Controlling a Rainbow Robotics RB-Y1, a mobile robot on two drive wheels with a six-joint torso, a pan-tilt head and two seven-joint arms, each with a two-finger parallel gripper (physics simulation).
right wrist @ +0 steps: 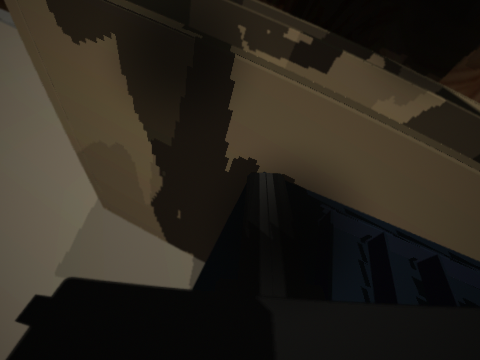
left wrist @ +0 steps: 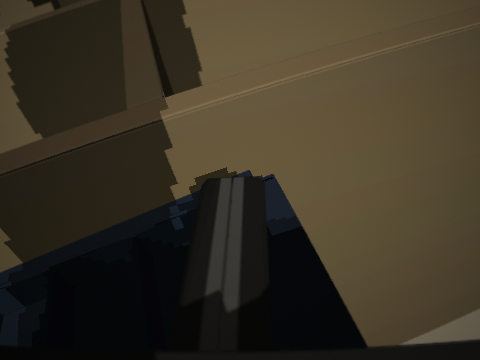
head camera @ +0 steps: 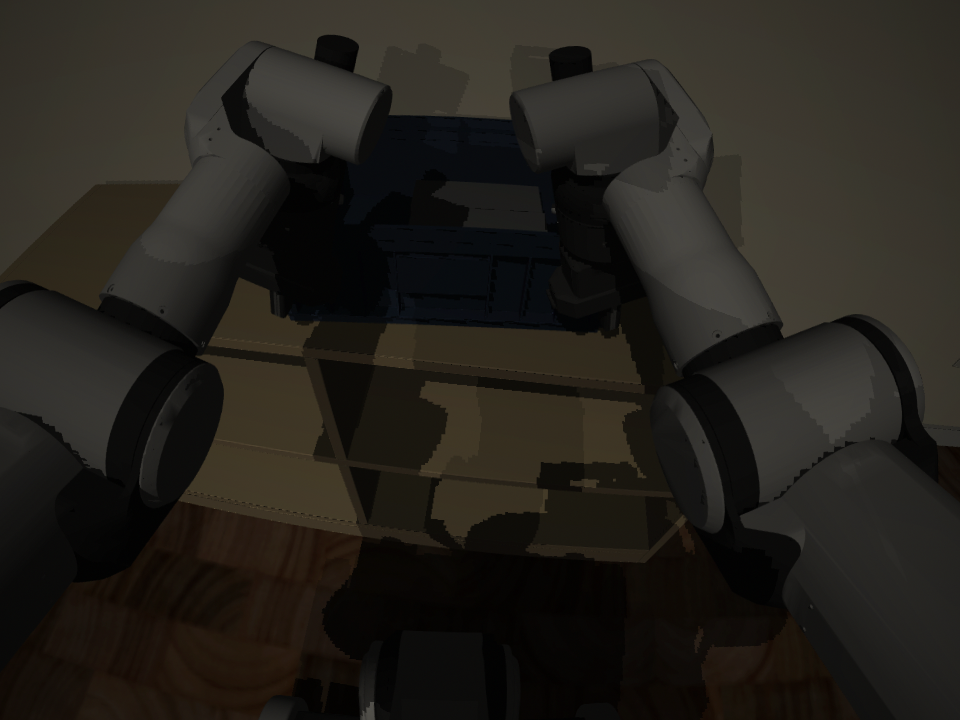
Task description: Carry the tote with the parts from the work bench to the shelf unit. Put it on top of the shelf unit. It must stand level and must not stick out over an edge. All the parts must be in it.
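Frame: origin at the robot's base, x ahead, y left, z up, level; centimetres.
Seen in the pictures: left gripper, between the fingertips: [left wrist: 235, 200] [head camera: 281, 310]; right gripper, between the fingertips: [right wrist: 264, 186] [head camera: 608, 323].
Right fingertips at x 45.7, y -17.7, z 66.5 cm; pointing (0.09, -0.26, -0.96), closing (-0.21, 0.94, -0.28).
A point is followed by its place in that frame.
The dark blue tote [head camera: 442, 275] @(x 48.8, y 1.1, z 69.6 cm) [left wrist: 285, 200] @(x 48.8, y 20.9, z 64.7 cm) [right wrist: 350, 260] @(x 50.4, y -9.8, z 65.5 cm) stands on the top board of the wooden shelf unit [head camera: 116, 224] @(x 72.3, y 59.9, z 61.1 cm) [left wrist: 350, 150] @(x 51.1, y 25.6, z 61.1 cm) [right wrist: 310, 130] @(x 44.4, y -16.2, z 61.1 cm), behind its front edge, and looks level. A pale, flat-topped part [head camera: 504, 203] @(x 68.8, y -6.7, z 66.9 cm) shows inside; other contents are lost in shadow or behind the arms. My left gripper [head camera: 276, 302] @(x 45.7, y 19.1, z 66.7 cm) [left wrist: 235, 200] @(x 45.7, y 19.1, z 66.7 cm) is shut and empty, at the tote's near left corner in the head view. My right gripper [head camera: 612, 319] @(x 45.7, y -17.7, z 66.5 cm) [right wrist: 264, 186] @(x 45.7, y -17.7, z 66.5 cm) is shut and empty at its near right corner. Whether the fingers touch the tote is unclear.
The shelf unit's open compartments face me below the tote. A bare stretch of its top board lies left of the tote in the head view. A pale wall [head camera: 837, 193] @(x 77.3, y -66.7, z 71.7 cm) rises behind the unit, and wooden floor [head camera: 193, 589] @(x 29.3, y 54.1, z 0.1 cm) lies before it.
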